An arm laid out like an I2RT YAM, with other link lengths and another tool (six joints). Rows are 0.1 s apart.
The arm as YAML. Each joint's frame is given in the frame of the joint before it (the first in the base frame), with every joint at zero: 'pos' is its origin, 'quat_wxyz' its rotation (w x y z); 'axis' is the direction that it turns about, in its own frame. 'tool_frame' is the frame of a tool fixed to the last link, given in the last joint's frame.
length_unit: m
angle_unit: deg
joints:
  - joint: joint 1
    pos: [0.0, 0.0, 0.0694]
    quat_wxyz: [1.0, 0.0, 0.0, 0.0]
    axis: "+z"
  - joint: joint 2
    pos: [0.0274, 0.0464, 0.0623]
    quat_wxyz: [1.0, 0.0, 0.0, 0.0]
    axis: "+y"
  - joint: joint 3
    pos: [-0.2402, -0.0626, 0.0]
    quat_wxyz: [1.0, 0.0, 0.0, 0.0]
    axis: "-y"
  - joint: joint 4
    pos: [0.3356, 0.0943, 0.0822]
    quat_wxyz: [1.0, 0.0, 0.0, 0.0]
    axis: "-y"
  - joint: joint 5
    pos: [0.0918, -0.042, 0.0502]
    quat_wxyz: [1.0, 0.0, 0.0, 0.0]
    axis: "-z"
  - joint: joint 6
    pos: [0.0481, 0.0, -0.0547]
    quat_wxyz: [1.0, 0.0, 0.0, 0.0]
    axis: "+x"
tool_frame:
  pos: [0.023, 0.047, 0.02]
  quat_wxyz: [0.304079, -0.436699, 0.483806, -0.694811]
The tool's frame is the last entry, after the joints.
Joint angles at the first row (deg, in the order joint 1, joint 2, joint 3, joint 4, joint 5, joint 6):
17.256 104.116 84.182 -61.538 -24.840 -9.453
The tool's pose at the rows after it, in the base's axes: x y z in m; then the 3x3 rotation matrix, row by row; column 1 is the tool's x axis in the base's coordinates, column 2 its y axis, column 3 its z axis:
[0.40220, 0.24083, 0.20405], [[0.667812, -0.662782, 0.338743], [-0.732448, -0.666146, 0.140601], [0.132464, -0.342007, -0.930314]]
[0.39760, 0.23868, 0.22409], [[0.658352, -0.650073, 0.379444], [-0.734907, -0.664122, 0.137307], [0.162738, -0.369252, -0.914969]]
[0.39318, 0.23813, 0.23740], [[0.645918, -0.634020, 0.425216], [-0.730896, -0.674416, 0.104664], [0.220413, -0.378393, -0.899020]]
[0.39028, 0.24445, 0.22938], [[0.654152, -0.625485, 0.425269], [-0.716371, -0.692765, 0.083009], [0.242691, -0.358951, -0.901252]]
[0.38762, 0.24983, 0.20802], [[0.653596, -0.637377, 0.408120], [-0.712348, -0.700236, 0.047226], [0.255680, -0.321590, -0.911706]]
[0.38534, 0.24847, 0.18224], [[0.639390, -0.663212, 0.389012], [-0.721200, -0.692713, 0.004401], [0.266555, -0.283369, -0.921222]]
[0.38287, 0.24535, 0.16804], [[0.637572, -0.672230, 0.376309], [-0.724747, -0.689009, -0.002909], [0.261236, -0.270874, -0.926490]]
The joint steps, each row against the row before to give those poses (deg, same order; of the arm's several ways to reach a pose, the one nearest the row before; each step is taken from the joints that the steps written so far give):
-0.022 -1.158 0.154 -0.547 0.021 0.765
0.000 -2.886 0.000 -0.503 0.875 0.088
0.394 -2.318 -0.024 -0.153 2.797 -0.001
1.071 0.439 -0.457 0.438 1.683 0.000
1.006 0.873 -2.079 1.575 1.858 1.116
0.195 0.394 -3.385 2.380 1.771 1.528
-0.262 -0.002 -2.297 1.509 0.021 0.175

